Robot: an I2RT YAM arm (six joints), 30 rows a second.
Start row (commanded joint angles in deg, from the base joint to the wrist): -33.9 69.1 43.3 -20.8 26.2 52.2
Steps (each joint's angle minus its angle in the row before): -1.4 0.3 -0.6 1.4 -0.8 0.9; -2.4 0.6 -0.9 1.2 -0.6 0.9; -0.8 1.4 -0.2 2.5 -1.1 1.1; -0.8 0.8 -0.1 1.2 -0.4 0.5; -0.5 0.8 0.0 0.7 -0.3 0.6; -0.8 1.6 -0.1 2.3 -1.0 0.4; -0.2 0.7 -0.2 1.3 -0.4 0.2; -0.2 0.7 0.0 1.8 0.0 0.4
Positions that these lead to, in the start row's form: -35.3 69.4 42.7 -19.4 25.4 53.1; -37.7 70.0 41.8 -18.2 24.8 54.0; -38.5 71.4 41.6 -15.7 23.7 55.1; -39.3 72.2 41.5 -14.5 23.3 55.6; -39.8 73.0 41.5 -13.8 23.0 56.2; -40.6 74.6 41.4 -11.5 22.0 56.6; -40.8 75.3 41.2 -10.2 21.6 56.8; -41.0 76.0 41.2 -8.4 21.6 57.2
